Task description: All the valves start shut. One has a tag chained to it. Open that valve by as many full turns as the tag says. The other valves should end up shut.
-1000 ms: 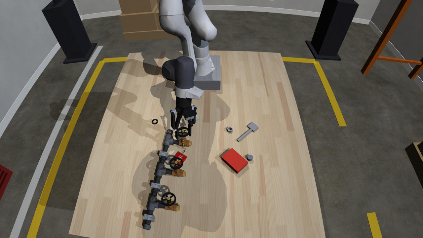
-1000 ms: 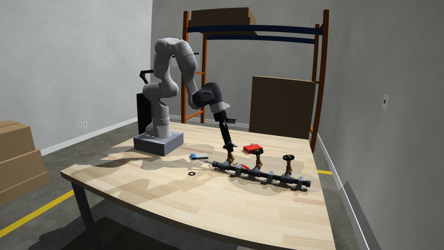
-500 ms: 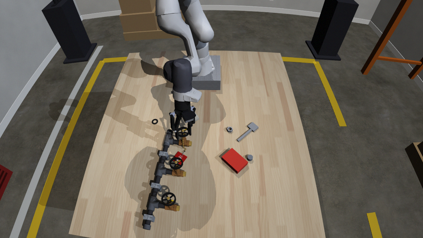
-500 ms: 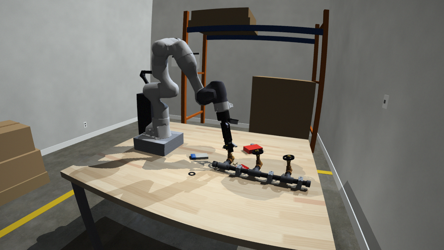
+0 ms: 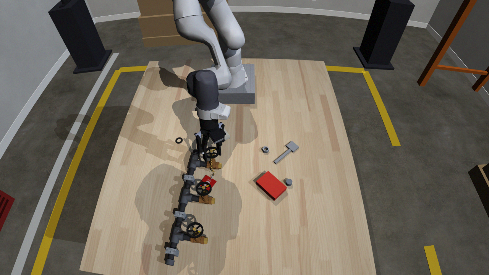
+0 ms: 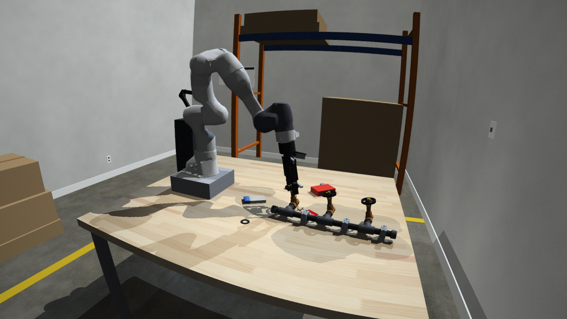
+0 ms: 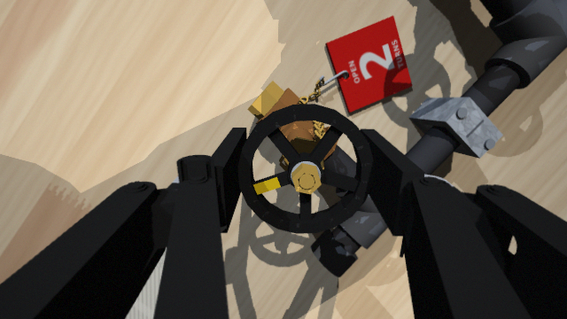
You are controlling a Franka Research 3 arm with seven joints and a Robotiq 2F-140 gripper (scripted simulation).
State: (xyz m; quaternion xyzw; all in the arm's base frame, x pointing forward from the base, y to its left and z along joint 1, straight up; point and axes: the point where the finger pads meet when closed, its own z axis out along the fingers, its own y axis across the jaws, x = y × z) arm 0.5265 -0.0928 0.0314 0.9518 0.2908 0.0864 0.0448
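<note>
The red tag lies 120 mm below my hand, 90 mm ahead of it and 20 mm to the right of it. Also, from my hand: blue-and-white box 200 mm behind, 110 mm below, 20 mm to the left; nut 260 mm to the left, 110 mm below, 80 mm behind; black washer 200 mm to the right, 160 mm behind, 120 mm below.
</note>
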